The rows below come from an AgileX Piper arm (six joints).
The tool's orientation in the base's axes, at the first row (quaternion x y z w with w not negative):
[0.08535, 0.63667, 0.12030, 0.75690]
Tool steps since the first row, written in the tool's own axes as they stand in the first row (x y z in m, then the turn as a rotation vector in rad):
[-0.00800, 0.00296, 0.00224, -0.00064, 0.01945, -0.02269]
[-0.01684, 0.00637, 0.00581, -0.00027, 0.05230, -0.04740]
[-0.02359, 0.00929, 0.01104, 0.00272, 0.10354, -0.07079]
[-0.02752, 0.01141, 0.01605, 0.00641, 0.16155, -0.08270]
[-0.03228, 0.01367, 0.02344, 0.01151, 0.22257, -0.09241]
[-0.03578, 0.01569, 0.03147, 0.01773, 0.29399, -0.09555]
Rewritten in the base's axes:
[0.00070, 0.00056, 0.00877, -0.02387, 0.01787, 0.00213]
[0.00255, 0.00134, 0.01870, -0.05054, 0.04881, 0.00674]
[0.00640, 0.00229, 0.02680, -0.07685, 0.09813, 0.01430]
[0.01055, 0.00330, 0.03198, -0.09224, 0.15440, 0.02512]
[0.01689, 0.00425, 0.03840, -0.10546, 0.21402, 0.03585]
[0.02409, 0.00536, 0.04368, -0.11280, 0.28406, 0.04960]

